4 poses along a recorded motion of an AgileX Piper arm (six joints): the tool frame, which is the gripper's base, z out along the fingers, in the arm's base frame.
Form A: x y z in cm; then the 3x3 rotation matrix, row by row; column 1 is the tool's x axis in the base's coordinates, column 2 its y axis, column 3 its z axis. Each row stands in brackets.
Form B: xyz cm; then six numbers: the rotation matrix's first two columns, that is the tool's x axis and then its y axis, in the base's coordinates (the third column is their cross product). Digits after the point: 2 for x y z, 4 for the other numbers.
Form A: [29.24, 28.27, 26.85], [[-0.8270, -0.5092, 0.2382], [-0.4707, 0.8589, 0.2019], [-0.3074, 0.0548, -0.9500]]
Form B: 29.24, 28.27, 26.85, -0.8270, -0.4707, -0.3074, -0.5092, 0.8589, 0.0548
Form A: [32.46, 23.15, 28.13], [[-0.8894, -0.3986, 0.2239], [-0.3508, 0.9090, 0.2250], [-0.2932, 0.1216, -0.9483]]
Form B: 32.46, 23.15, 28.13, -0.8894, -0.3508, -0.2932, -0.3986, 0.9090, 0.1216
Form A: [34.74, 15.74, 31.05], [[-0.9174, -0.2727, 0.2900], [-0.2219, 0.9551, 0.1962], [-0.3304, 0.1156, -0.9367]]
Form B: 34.74, 15.74, 31.05, -0.9174, -0.2219, -0.3304, -0.2727, 0.9551, 0.1156
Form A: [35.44, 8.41, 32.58], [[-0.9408, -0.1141, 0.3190], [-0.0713, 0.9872, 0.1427], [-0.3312, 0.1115, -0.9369]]
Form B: 35.44, 8.41, 32.58, -0.9408, -0.0713, -0.3312, -0.1141, 0.9872, 0.1115
